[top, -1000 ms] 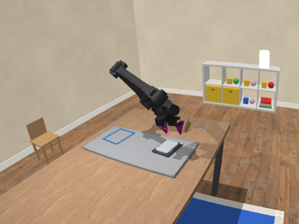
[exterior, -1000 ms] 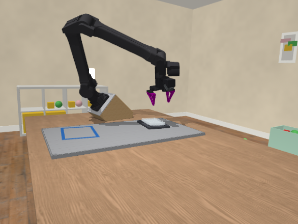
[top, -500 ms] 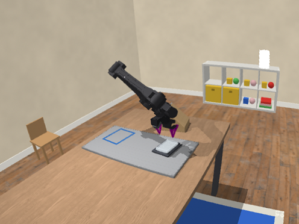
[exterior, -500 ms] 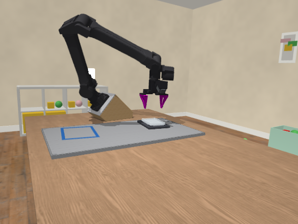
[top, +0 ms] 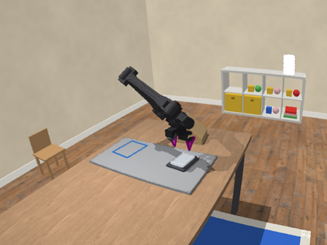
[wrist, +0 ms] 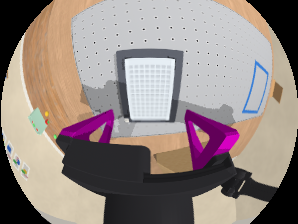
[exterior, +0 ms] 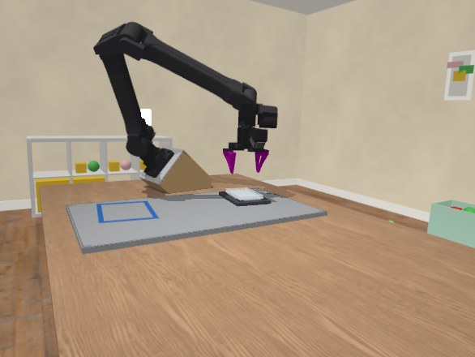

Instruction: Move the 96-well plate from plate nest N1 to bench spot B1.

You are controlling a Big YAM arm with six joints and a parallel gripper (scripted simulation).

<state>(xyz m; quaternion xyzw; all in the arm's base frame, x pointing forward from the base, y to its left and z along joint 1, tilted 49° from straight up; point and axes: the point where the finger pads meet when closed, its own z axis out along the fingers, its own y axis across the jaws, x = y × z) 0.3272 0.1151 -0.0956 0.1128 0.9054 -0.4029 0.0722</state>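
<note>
Now: hand 80 mm above the white 96-well plate. From my hand the other things lie so: dark plate nest 90 mm below.
</note>
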